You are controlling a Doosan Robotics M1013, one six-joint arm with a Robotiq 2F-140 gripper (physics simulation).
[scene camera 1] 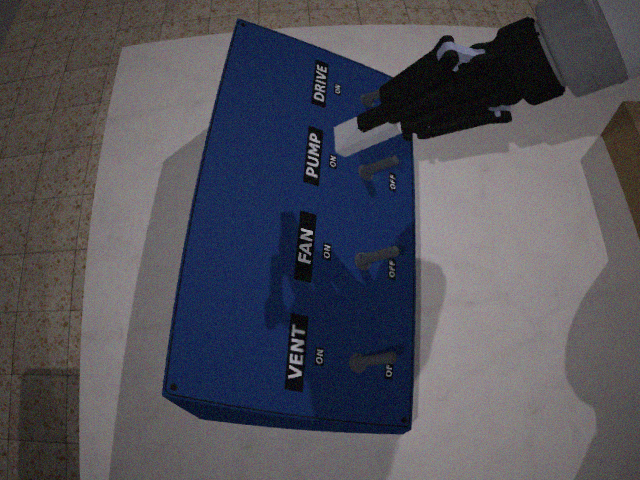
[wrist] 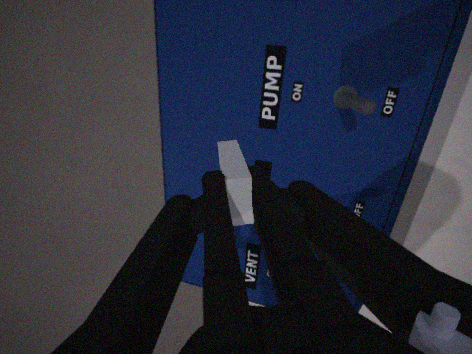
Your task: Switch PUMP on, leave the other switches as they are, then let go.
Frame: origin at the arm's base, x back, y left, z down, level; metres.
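Seen in the pictures: gripper, fingertip midpoint: (scene camera 1: 339,142) (wrist: 228,158).
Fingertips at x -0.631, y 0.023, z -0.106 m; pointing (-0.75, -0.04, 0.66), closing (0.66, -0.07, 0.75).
Offsets run from my fingertips to a thing's middle. "spot": to the spot under its first point. Level surfaces: height alone.
The blue switch panel {spot: dx -0.104, dy -0.003, dz +0.054 m} (scene camera 1: 242,170) (wrist: 210,75) carries the switches. The PUMP switch {dx +0.057, dy -0.039, dz +0.102 m} (scene camera 1: 379,166) (wrist: 356,101) is a grey lever tilted toward its OFF mark. My gripper (scene camera 1: 345,140) (wrist: 228,158) is shut, its pale fingertips together with nothing between them. In the scene view the tips appear beside the PUMP ON mark, apart from the lever; in the wrist view they appear below and left of the lever. The FAN switch {spot: dx +0.043, dy +0.084, dz +0.100 m} (scene camera 1: 377,257) and VENT switch {spot: dx +0.032, dy +0.202, dz +0.098 m} (scene camera 1: 373,360) lean toward OFF. The DRIVE switch {spot: dx +0.052, dy -0.155, dz +0.111 m} (scene camera 1: 369,98) is mostly hidden behind the gripper, its position unclear.
The panel rests on a pale table {dz +0.214 m} (scene camera 1: 496,217), its OFF-side edge near the levers. A brown object (scene camera 1: 625,149) stands at the right edge of the scene view. Tiled floor (scene camera 1: 46,217) shows on the left. Arm shadows fall across the panel.
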